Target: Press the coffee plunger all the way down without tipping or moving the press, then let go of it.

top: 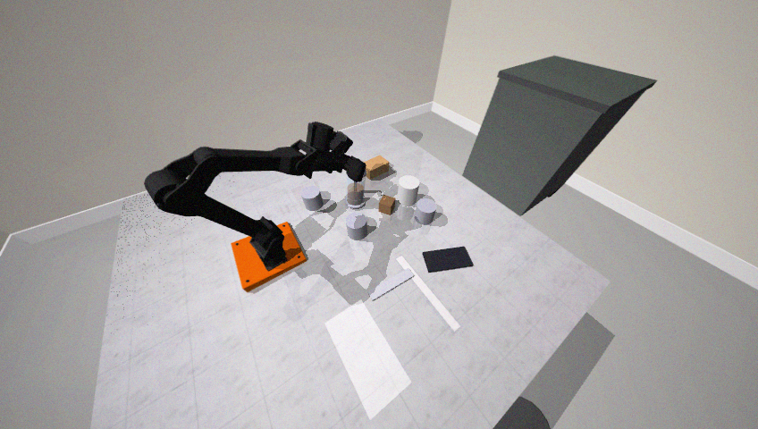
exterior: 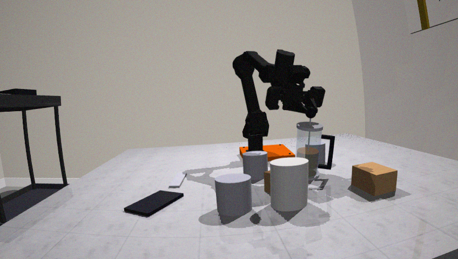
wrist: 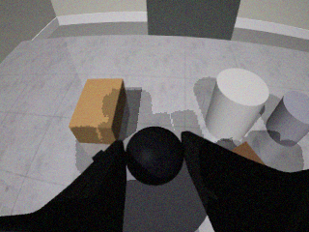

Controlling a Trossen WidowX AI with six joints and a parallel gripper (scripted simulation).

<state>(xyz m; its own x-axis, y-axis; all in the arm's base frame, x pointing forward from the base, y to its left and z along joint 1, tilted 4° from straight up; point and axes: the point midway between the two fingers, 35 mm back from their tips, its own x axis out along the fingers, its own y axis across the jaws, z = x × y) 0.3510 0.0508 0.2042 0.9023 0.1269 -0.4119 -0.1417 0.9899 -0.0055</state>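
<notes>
My gripper tip is 10 mm past the coffee press, 10 mm to the right of it and 90 mm above it. Round my gripper tip: white cylinder (140 mm ahead, 130 mm to the right, 140 mm below); then tan box (160 mm ahead, 100 mm to the left, 160 mm below); then brown box (40 mm ahead, 120 mm to the right, 160 mm below).
</notes>
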